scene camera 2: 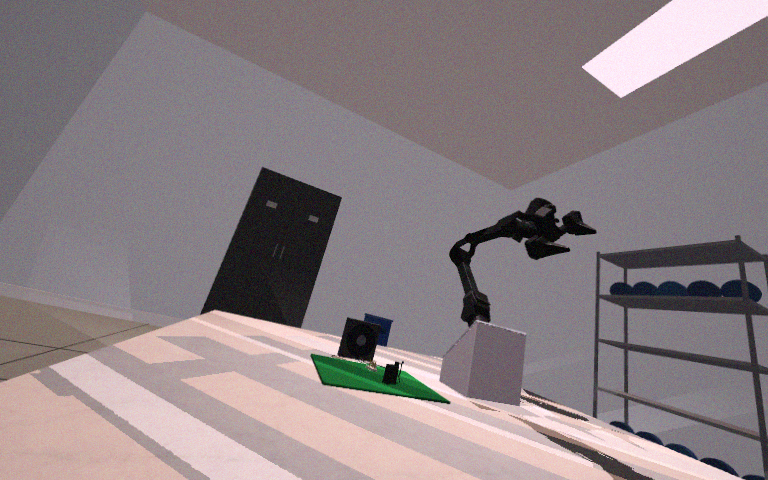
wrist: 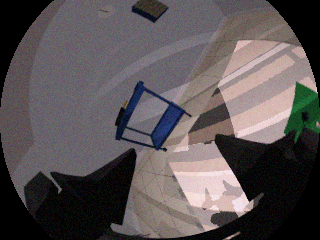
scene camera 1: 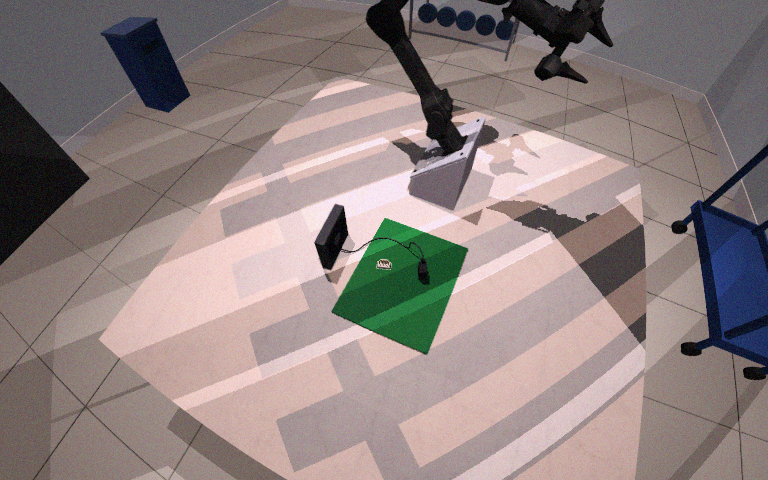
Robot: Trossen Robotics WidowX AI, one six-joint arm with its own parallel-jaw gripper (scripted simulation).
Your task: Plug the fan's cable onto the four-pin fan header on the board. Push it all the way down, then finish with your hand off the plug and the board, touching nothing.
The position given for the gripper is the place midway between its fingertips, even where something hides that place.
The gripper (scene camera 1: 599,64) is open, holding nothing. Also in view: a green board (scene camera 1: 394,303) and a black fan (scene camera 2: 359,337).
The gripper also shows in scene camera 2 (scene camera 2: 582,240) and in the wrist view (wrist: 176,146). The green board is seen too in scene camera 2 (scene camera 2: 334,372). The black fan is seen too in scene camera 1 (scene camera 1: 334,232).
